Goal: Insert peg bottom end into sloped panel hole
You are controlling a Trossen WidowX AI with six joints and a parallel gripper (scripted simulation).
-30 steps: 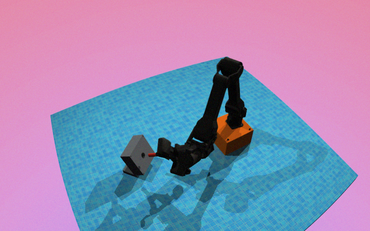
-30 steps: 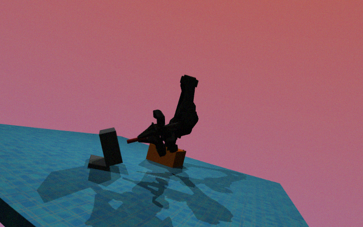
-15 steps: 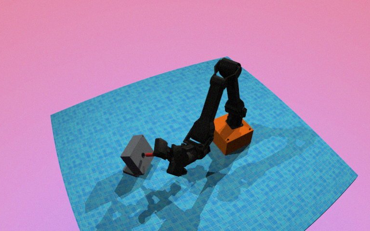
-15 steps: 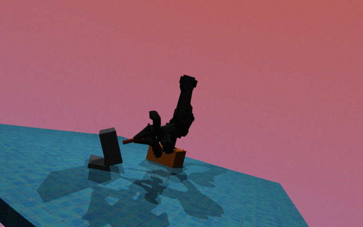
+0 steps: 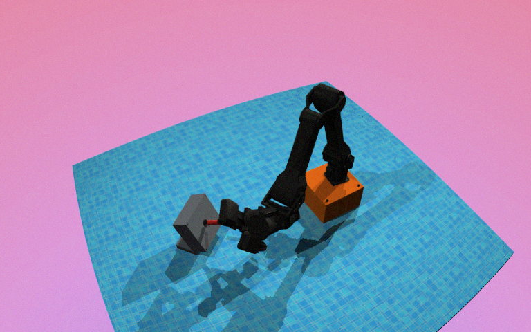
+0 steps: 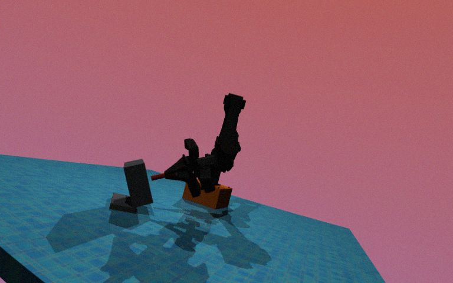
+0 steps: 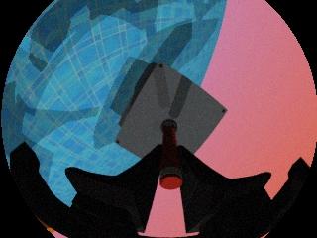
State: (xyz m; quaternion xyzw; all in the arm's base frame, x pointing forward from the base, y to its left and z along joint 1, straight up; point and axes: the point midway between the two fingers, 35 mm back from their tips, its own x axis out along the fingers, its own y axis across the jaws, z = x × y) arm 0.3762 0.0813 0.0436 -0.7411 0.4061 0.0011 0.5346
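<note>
Now: the grey sloped panel 50 mm to the right of my gripper tip, 50 mm ahead of it and 30 mm below it. Round my gripper tip: red round peg (10 mm to the left, 10 mm behind, 10 mm above).
</note>
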